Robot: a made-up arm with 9 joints. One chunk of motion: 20 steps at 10 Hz.
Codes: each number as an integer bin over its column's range. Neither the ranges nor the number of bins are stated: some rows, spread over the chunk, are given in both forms.
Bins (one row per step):
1: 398 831 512 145 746 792 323 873 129
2: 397 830 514 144 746 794 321 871 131
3: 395 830 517 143 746 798 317 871 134
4: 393 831 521 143 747 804 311 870 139
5: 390 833 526 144 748 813 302 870 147
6: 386 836 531 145 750 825 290 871 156
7: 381 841 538 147 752 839 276 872 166
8: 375 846 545 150 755 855 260 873 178
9: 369 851 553 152 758 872 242 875 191
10: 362 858 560 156 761 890 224 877 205
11: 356 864 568 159 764 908 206 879 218
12: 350 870 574 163 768 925 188 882 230
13: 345 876 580 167 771 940 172 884 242
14: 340 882 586 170 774 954 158 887 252
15: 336 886 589 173 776 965 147 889 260
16: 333 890 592 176 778 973 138 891 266
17: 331 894 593 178 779 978 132 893 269
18: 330 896 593 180 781 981 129 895 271
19: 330 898 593 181 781 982 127 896 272
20: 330 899 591 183 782 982 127 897 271
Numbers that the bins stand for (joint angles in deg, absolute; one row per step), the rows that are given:
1: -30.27 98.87 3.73 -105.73 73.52 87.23 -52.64 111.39 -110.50
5: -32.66 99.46 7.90 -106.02 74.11 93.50 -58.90 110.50 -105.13
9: -38.92 104.83 15.96 -103.64 77.09 111.09 -76.80 111.99 -92.01
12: -44.59 110.50 22.22 -100.36 80.08 126.90 -92.90 114.08 -80.38
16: -49.66 116.46 27.59 -96.48 83.06 141.22 -107.81 116.76 -69.64
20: -50.55 119.15 27.29 -94.39 84.25 143.90 -111.09 118.55 -68.15
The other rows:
2: -30.57 98.57 4.32 -106.02 73.52 87.83 -53.24 110.80 -109.90
3: -31.17 98.57 5.22 -106.32 73.52 89.02 -54.43 110.80 -109.01
4: -31.76 98.87 6.41 -106.32 73.81 90.81 -56.22 110.50 -107.51
6: -33.85 100.36 9.39 -105.73 74.71 97.08 -62.48 110.80 -102.44
7: -35.34 101.85 11.48 -105.13 75.31 101.25 -66.66 111.09 -99.46
8: -37.13 103.34 13.57 -104.23 76.20 106.02 -71.43 111.39 -95.88
10: -41.01 106.92 18.04 -102.44 77.99 116.46 -82.16 112.58 -87.83
11: -42.80 108.71 20.43 -101.55 78.88 121.83 -87.53 113.18 -83.95
13: -46.08 112.29 24.01 -99.16 80.97 131.37 -97.67 114.67 -76.80
14: -47.57 114.08 25.80 -98.27 81.87 135.55 -101.85 115.57 -73.81
15: -48.76 115.27 26.69 -97.37 82.46 138.83 -105.13 116.16 -71.43
17: -50.25 117.65 27.89 -95.88 83.36 142.71 -109.60 117.36 -68.74
18: -50.55 118.25 27.89 -95.29 83.95 143.60 -110.50 117.95 -68.15
19: -50.55 118.85 27.89 -94.99 83.95 143.90 -111.09 118.25 -67.85

